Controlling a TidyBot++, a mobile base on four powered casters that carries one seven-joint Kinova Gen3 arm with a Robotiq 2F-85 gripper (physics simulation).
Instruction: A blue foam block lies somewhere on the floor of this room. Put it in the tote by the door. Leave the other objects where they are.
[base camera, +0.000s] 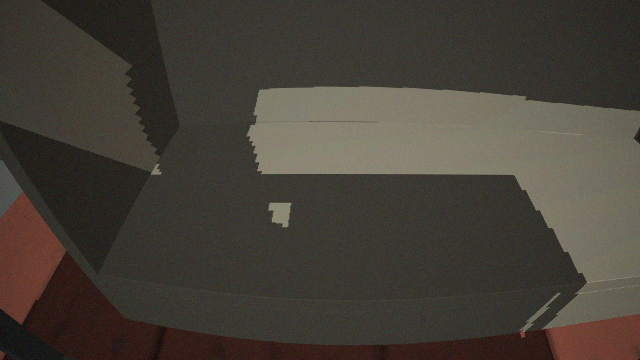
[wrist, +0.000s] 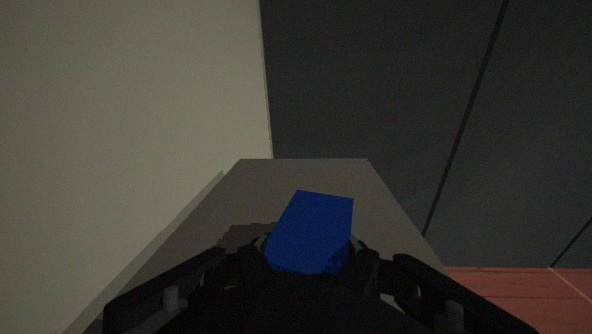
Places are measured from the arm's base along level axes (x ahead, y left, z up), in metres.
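Pixels of known places: gripper, fingertip midpoint: (wrist: 308, 244).
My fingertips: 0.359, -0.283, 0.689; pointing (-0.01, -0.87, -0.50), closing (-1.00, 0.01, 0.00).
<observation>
Behind a point stands the place of what it marks, as x, y, z.
The blue foam block (wrist: 320, 225) @(0.348, -0.286, 0.708) is between the two fingertips of my gripper (wrist: 308, 244) @(0.359, -0.283, 0.689) in the wrist view. The fingers touch it on both sides, and my gripper is shut on it. The block is over or on a long grey-brown surface (wrist: 310, 175) @(0.355, -0.458, 0.663); whether it touches that surface I cannot tell. The near lower part of the block is hidden by the gripper. The block and the gripper do not show in the base camera view. I cannot make out the tote by the door in either view.
A pale upright surface (wrist: 125, 100) @(0.560, -0.368, 0.805) is at the left of the wrist view, with dark seamed panels (wrist: 360, 75) @(0.131, -1.068, 0.834) beyond and red planks (wrist: 505, 292) @(-0.862, -0.902, -0.397) at lower right. In the base camera view, a large grey box-like structure (base camera: 350, 240) @(0.303, -0.002, -0.297) stands close, with red planks (base camera: 30, 260) @(0.303, 0.491, -0.397) at lower left.
</observation>
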